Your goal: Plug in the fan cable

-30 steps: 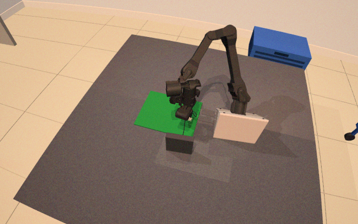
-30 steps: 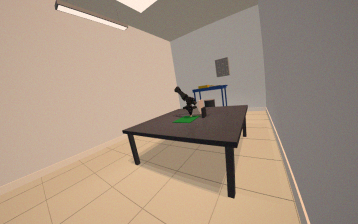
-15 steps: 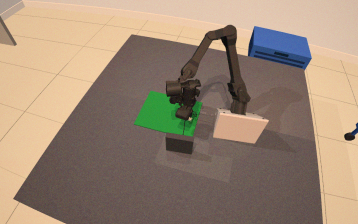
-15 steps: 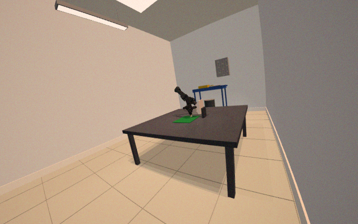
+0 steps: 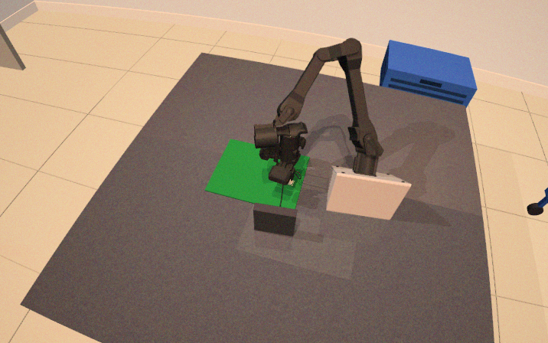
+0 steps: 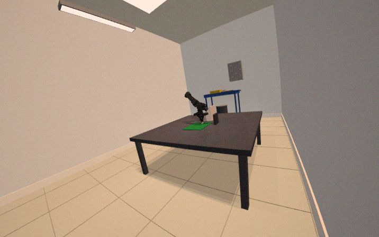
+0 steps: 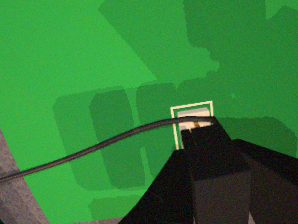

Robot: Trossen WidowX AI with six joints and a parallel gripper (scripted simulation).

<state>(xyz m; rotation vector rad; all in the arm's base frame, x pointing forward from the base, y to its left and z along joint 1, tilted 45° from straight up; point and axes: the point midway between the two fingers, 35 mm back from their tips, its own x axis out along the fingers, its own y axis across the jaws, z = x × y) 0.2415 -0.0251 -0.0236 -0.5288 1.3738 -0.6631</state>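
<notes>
Right now my gripper tip is 100 mm short of the green board, 50 mm above it and 10 mm to the left of it. Also, from my gripper tip: black plug 10 mm behind, 10 mm above; dark grey fan block 180 mm to the left, 20 mm above.
</notes>
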